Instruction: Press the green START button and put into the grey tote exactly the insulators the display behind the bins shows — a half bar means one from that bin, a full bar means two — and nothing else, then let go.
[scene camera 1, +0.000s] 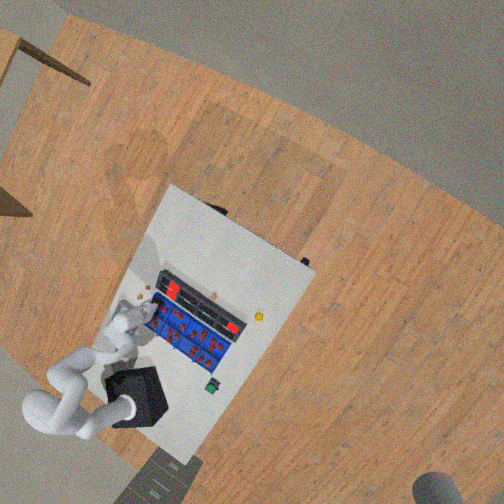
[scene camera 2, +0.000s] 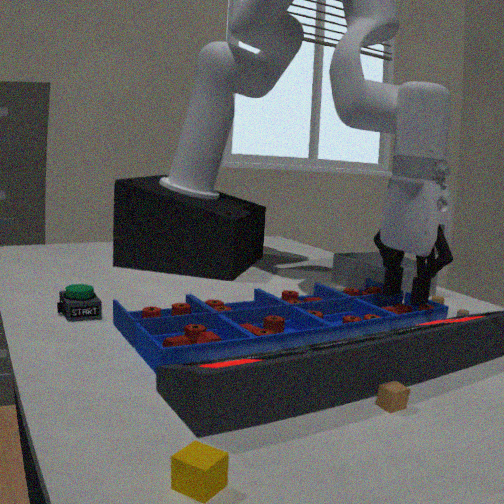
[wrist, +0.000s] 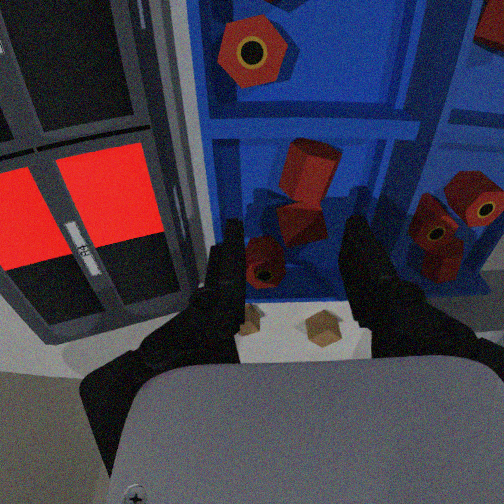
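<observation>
My gripper (wrist: 292, 245) is open, with its fingers lowered into the end bin of the blue bin tray (scene camera 2: 280, 320). The fingers straddle several red insulators (wrist: 300, 220); the nearest one (wrist: 264, 261) lies beside the left finger. The gripper also shows in the side view (scene camera 2: 406, 295) and the top view (scene camera 1: 148, 312). The dark display (scene camera 1: 200, 305) shows two lit red segments (wrist: 110, 192) beside this end bin and one lit segment (scene camera 1: 232, 327) at the other end. The green START button (scene camera 2: 80, 300) stands off the tray's far end. A grey tote (scene camera 2: 355, 267) sits behind the gripper, partly hidden.
The black robot base (scene camera 2: 187, 225) stands behind the bins. A yellow cube (scene camera 2: 199, 470) and a tan cube (scene camera 2: 392, 396) lie in front of the display. Two small tan cubes (wrist: 323, 327) lie just outside the end bin, under my gripper.
</observation>
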